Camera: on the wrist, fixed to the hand. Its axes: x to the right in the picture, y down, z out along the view.
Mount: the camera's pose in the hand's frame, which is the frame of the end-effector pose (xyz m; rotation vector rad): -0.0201 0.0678 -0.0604 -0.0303 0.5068 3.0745
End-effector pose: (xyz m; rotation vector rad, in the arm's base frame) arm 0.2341 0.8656 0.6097 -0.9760 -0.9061 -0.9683
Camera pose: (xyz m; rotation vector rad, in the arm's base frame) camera 0.3021 0.8306 0.5568 -0.8242 1.3048 1.4310
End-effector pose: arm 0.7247 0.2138 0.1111 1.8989 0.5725 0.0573
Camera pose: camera 0.7131 0.2384 0.2000 -0.7293 2.1297 -2.0502
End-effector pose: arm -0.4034 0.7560 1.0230 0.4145 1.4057 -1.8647
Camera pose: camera -0.3515 0.8114 0.9692 1.5053 -0.1934 0.8976
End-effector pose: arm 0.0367 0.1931 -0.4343 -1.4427 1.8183 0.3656
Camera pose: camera -0.0479 0.1899 -0.3957 -1.8166 -1.7060 -0.8055
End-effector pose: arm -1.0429 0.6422 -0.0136 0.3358 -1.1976 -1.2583
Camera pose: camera -0.9531 0.6596 0.0033 -0.9851 -0.0985 1.4540
